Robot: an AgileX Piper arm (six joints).
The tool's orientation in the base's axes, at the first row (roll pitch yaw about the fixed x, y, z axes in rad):
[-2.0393 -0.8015 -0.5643]
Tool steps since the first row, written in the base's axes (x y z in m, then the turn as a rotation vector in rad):
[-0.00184 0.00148 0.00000 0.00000 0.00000 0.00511]
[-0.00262 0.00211 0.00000 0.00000 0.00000 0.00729]
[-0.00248 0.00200 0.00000 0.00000 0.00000 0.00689]
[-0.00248 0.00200 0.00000 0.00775 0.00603 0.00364]
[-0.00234 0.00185 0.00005 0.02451 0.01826 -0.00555]
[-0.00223 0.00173 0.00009 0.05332 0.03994 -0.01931]
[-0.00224 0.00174 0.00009 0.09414 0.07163 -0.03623]
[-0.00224 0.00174 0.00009 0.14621 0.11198 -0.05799]
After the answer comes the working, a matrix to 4 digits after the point.
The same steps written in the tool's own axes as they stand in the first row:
[-0.00163 -0.00162 -0.00052 0.00367 -0.00317 -0.00161]
[-0.00232 -0.00231 -0.00074 0.00524 -0.00452 -0.00229]
[-0.00220 -0.00219 -0.00070 0.00495 -0.00428 -0.00216]
[-0.00220 -0.00219 -0.00070 0.00493 -0.00430 0.00818]
[-0.00203 -0.00207 -0.00070 0.00363 -0.00243 0.03076]
[-0.00189 -0.00198 -0.00070 0.00261 -0.00094 0.06931]
[-0.00190 -0.00199 -0.00070 0.00266 -0.00115 0.12368]
[-0.00190 -0.00199 -0.00070 0.00262 -0.00124 0.19306]

The tool's axes in the first row as the columns of a matrix, in the base's axes (rounded; the answer above uses it unrounded):
[0.5878 0.3001 0.7513]
[-0.3720 -0.7244 0.5804]
[0.7184 -0.6207 -0.3141]

